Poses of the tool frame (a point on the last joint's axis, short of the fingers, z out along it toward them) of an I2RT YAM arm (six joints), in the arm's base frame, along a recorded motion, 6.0 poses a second.
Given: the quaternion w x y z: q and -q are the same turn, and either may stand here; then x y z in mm.
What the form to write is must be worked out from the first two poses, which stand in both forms.
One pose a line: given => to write
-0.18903 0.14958 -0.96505 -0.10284 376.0 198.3 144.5 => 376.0 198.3 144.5 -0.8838 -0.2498 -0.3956 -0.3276 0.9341 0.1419
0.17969 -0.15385 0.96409 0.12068 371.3 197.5 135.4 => 371.3 197.5 135.4 -0.8881 -0.2533 -0.3836 -0.3400 0.9235 0.1774
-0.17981 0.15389 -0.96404 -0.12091 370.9 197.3 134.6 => 370.9 197.3 134.6 -0.8880 -0.2532 -0.3839 -0.3402 0.9234 0.1778
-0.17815 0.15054 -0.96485 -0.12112 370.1 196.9 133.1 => 370.1 196.9 133.1 -0.8912 -0.2473 -0.3802 -0.3337 0.9253 0.1801
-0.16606 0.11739 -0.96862 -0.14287 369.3 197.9 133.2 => 369.3 197.9 133.2 -0.9173 -0.1800 -0.3552 -0.2749 0.9316 0.2378
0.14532 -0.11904 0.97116 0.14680 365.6 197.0 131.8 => 365.6 197.0 131.8 -0.9294 -0.1885 -0.3172 -0.2739 0.9286 0.2505
